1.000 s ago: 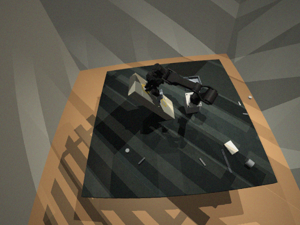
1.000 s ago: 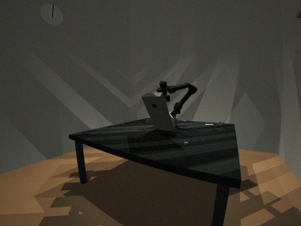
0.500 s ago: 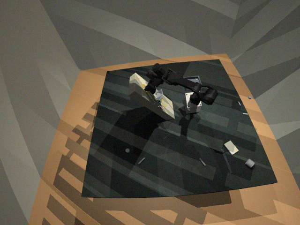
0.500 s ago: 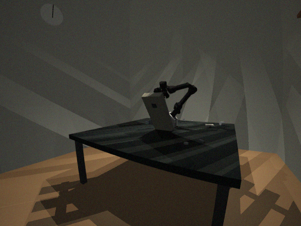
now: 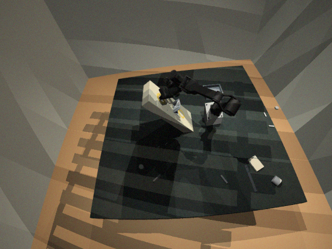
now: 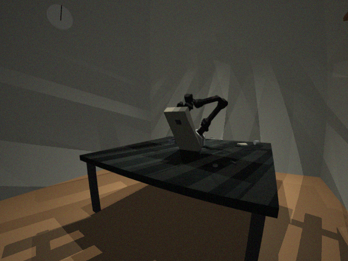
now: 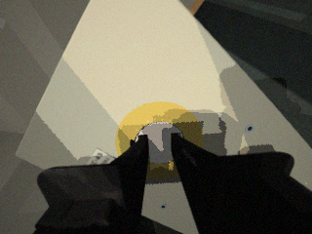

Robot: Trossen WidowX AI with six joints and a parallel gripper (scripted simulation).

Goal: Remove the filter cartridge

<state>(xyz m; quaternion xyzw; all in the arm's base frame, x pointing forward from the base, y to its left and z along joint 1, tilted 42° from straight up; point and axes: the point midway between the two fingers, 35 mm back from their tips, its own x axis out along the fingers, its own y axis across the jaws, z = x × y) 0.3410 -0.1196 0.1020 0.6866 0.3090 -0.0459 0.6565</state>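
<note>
Right now my gripper tip is 440 mm past the grey tray, 260 mm to the left of it and 260 mm above it. From my gripper tip the other things lie so: cream block (550 mm behind, 410 mm to the left, 270 mm below); round filter cartridge (10 mm below, 10 mm ahead).
</note>
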